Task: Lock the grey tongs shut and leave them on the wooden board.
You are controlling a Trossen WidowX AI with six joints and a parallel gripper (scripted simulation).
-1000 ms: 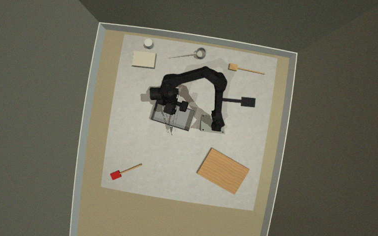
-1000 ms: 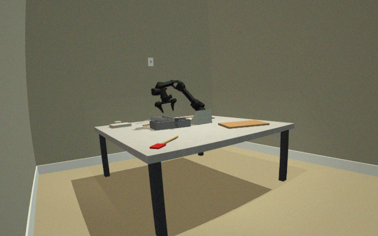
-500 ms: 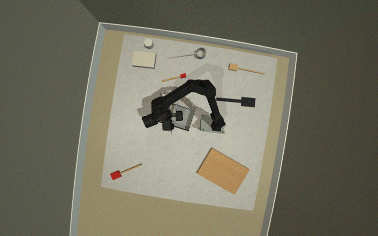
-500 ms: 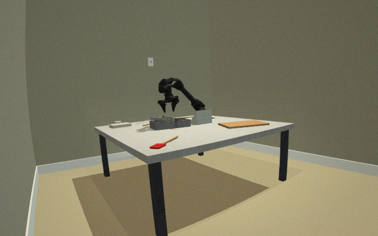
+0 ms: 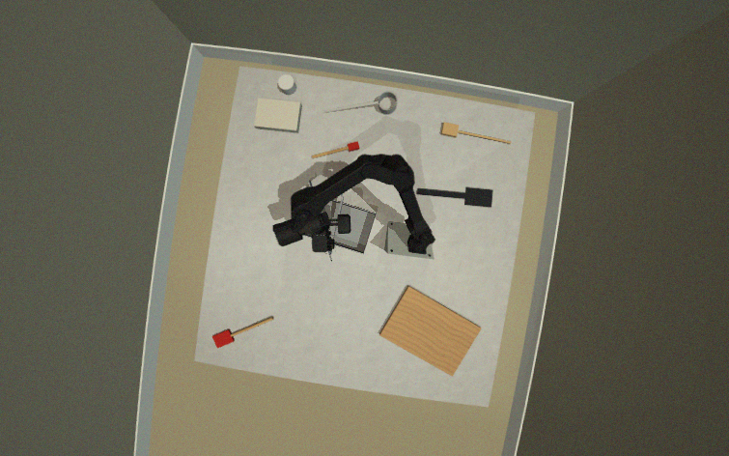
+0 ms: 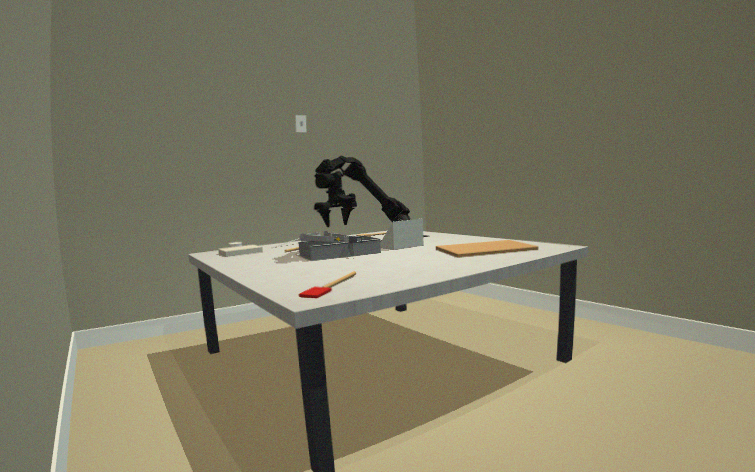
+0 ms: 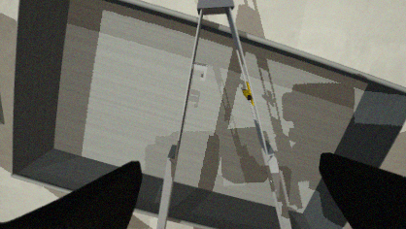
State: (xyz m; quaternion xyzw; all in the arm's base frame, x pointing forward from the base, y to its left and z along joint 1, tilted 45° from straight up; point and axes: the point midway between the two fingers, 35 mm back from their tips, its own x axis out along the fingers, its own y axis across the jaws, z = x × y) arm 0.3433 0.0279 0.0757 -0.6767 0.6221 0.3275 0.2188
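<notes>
The roasting tin lies 90 mm below my gripper tip, 10 mm to the right of it and 10 mm behind it. Also, from my gripper tip: cream block (430 mm to the right, 280 mm ahead, 110 mm below); black spatula (520 mm behind, 200 mm to the right, 120 mm below); red spatula (510 mm to the left, 340 mm ahead, 110 mm below).
</notes>
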